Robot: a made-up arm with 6 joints.
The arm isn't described. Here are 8 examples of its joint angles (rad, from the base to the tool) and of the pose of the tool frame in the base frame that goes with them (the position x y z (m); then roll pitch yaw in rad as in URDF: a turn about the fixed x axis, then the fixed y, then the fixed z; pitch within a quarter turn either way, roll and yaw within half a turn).
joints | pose
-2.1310 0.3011 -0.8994 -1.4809 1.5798 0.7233 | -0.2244 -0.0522 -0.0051 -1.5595 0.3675 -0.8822
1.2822 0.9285 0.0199 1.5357 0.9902 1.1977 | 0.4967 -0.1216 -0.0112 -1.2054 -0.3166 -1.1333
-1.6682 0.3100 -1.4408 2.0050 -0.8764 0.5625 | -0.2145 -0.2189 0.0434 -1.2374 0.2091 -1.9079
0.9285 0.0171 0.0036 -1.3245 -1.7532 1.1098 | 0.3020 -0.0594 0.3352 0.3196 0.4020 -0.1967
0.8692 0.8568 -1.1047 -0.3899 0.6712 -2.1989 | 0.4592 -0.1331 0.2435 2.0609 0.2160 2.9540
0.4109 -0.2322 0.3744 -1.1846 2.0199 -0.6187 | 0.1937 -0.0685 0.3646 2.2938 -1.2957 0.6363
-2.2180 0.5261 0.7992 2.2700 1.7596 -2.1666 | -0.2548 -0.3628 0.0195 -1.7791 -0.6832 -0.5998
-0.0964 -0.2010 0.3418 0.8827 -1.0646 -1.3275 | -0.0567 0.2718 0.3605 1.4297 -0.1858 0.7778
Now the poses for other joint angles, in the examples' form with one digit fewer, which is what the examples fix.
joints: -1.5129 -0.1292 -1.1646 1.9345 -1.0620 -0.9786
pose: -0.204 -0.230 0.248 -0.751 -1.267 -0.999
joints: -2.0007 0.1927 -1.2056 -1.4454 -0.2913 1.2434
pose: -0.313 0.008 0.114 1.980 0.678 -3.101
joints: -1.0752 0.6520 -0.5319 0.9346 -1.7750 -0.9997
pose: -0.204 0.040 0.164 0.727 -0.925 -2.958
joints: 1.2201 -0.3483 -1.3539 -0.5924 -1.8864 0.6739
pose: 0.248 -0.122 0.296 1.660 -0.981 -0.836
